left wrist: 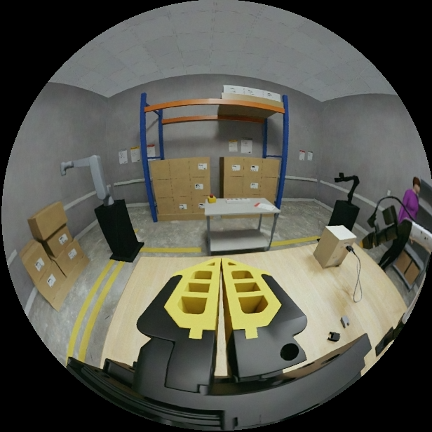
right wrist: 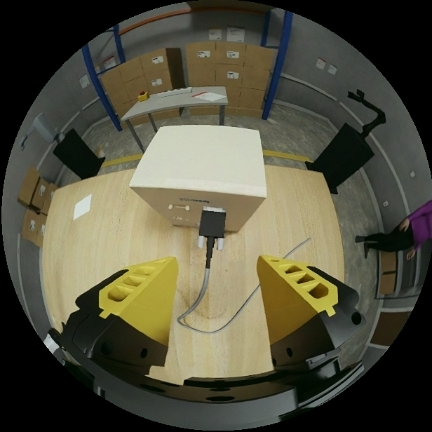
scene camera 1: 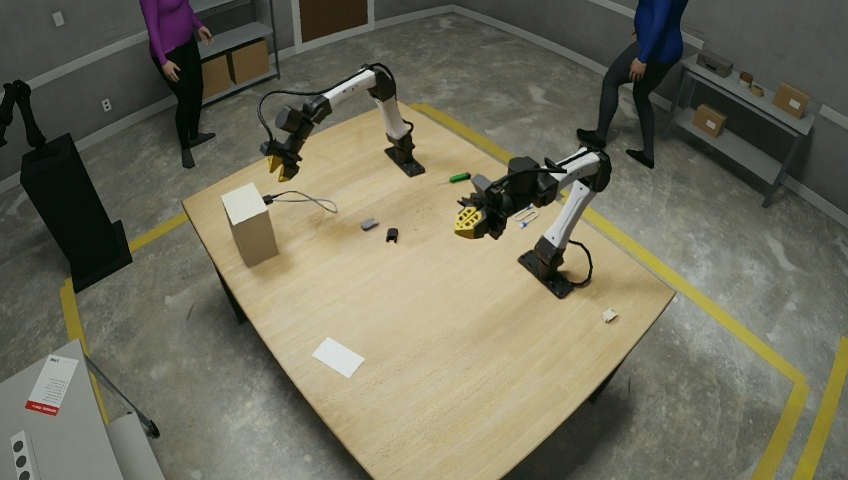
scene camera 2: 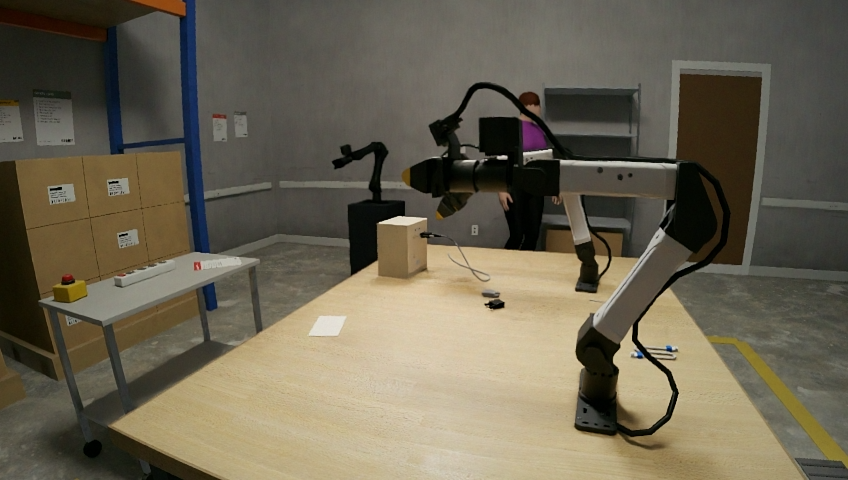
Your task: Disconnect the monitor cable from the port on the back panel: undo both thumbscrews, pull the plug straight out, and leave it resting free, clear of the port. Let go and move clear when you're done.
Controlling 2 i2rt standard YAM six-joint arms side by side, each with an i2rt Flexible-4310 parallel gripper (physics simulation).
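Places are measured from the left arm's base along level axes (x back, y down, z right), in centimetres.
Pixels of known places: left gripper, between the fingertips: [scene camera 1: 454, 231] [scene camera 2: 402, 176]; right gripper, between the fingertips: [scene camera 1: 274, 177] [scene camera 2: 439, 217]; left arm's base, origin of its link: [scene camera 1: 545, 274] [scene camera 2: 596, 400]; right arm's base, origin of its link: [scene camera 1: 404, 161] [scene camera 2: 588, 283].
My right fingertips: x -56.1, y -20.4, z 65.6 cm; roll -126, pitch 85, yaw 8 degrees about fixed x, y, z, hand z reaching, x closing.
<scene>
Ahead of a thing's pixels: the offset from my right fingertips to its top centre. Level surfaces: height alone.
The beige box @(dx -12.6, dy +1.4, dz -3.1 cm) [scene camera 1: 255, 237] [scene camera 2: 395, 252] [left wrist: 330, 250] [right wrist: 200, 160] stands upright on the table. The black cable plug @(dx -2.8, dy +5.6, dz -1.0 cm) [scene camera 1: 268, 199] [scene camera 2: 426, 235] [left wrist: 349, 248] [right wrist: 212, 223] sits at the port on its back panel. In the right wrist view the two pale thumbscrews, one [right wrist: 201, 242] at the left and one [right wrist: 220, 243] at the right, flank the plug. The grey cable [scene camera 2: 459, 252] [left wrist: 358, 280] [right wrist: 202, 292] loops down to the table. My right gripper [scene camera 1: 279, 168] [right wrist: 217, 262] is open and empty, above and behind the plug. My left gripper [scene camera 2: 406, 177] [left wrist: 220, 262] is shut and empty, away from the box.
A grey adapter @(dx +23.6, dy +18.8, dz -17.4 cm) [scene camera 1: 369, 224] [scene camera 2: 490, 293] and a black adapter @(dx +26.9, dy +18.8, dz -25.7 cm) [scene camera 1: 392, 235] [scene camera 2: 494, 303] lie on the table @(dy +20.4 cm) [scene camera 1: 416, 356]. A green screwdriver @(dx +59.8, dy +18.6, dz -14.6 cm) [scene camera 1: 460, 177] lies between the arm bases. A white card @(dx -9.8, dy +20.2, dz -55.0 cm) [scene camera 1: 338, 356] [scene camera 2: 327, 325] lies near the table edge.
</scene>
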